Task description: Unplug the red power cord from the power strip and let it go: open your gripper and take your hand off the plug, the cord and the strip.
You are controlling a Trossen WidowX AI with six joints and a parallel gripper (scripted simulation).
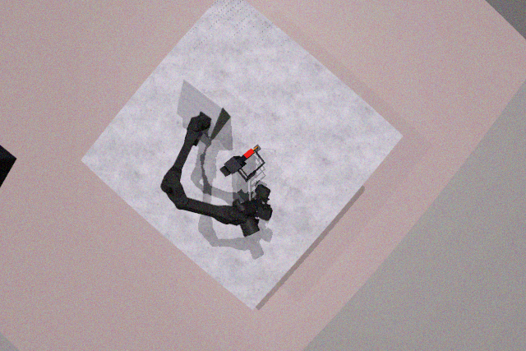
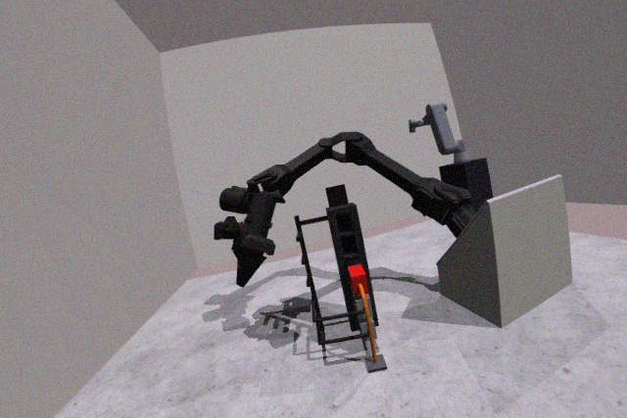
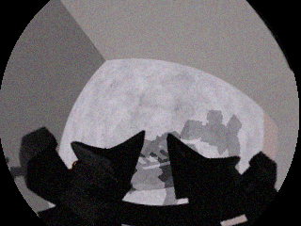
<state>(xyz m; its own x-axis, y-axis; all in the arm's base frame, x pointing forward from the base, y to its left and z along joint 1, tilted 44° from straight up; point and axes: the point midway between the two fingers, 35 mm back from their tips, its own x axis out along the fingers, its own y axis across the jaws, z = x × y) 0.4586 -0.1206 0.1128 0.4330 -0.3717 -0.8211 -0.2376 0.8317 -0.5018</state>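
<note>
Right now the red plug is 21 cm behind my gripper tip, 12 cm to the left of it and 1 cm above it. Also, from my gripper tip: grey foot (19 cm behind, 19 cm to the left, 13 cm below).
</note>
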